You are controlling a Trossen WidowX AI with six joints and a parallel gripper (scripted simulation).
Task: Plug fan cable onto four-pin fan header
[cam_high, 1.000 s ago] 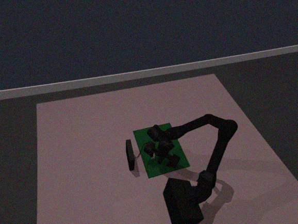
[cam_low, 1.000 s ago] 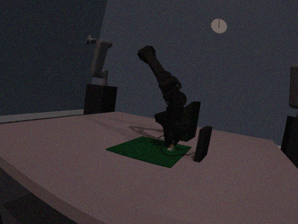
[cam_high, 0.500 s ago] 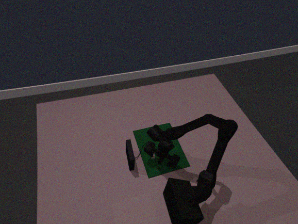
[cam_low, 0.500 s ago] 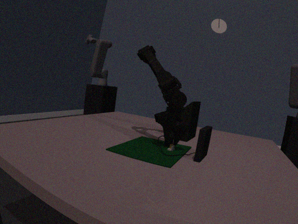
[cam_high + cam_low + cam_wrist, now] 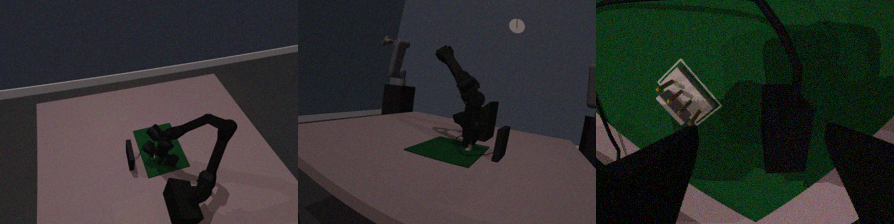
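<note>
The black plug lies 1 cm to the right of my gripper tip. From my gripper tip the other things lie so: black fan: 14 cm to the left, 5 cm ahead, 4 cm above; then pale four-pin header: 4 cm ahead, 2 cm to the left, 2 cm below; then green board: 8 cm ahead, 4 cm to the right, 3 cm below.
</note>
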